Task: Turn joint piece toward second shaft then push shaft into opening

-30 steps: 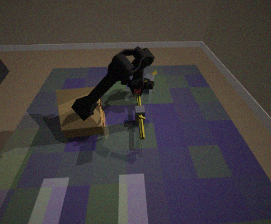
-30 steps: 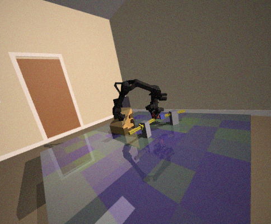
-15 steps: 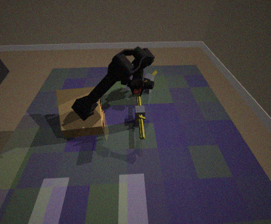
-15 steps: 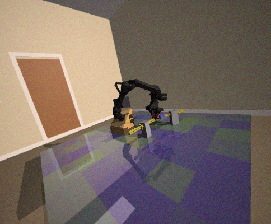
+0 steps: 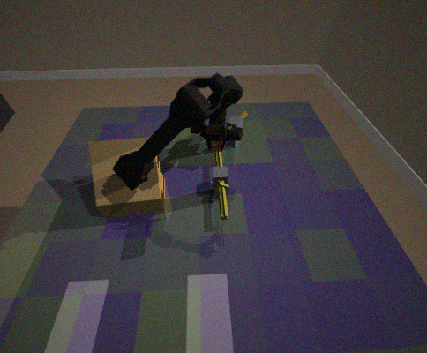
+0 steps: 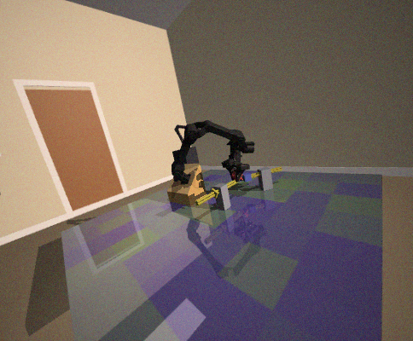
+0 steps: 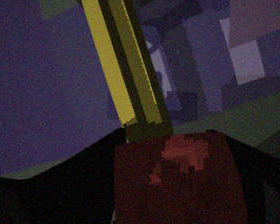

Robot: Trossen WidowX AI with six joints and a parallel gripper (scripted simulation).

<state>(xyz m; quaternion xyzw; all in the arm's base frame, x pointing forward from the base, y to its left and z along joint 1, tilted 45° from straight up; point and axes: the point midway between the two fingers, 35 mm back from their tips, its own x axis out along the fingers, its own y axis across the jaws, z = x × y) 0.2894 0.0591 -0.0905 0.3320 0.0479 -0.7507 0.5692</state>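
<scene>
Right now the dark red joint piece is 2 cm to the left of my gripper tip, 2 cm above it and 1 cm ahead of it.
</scene>
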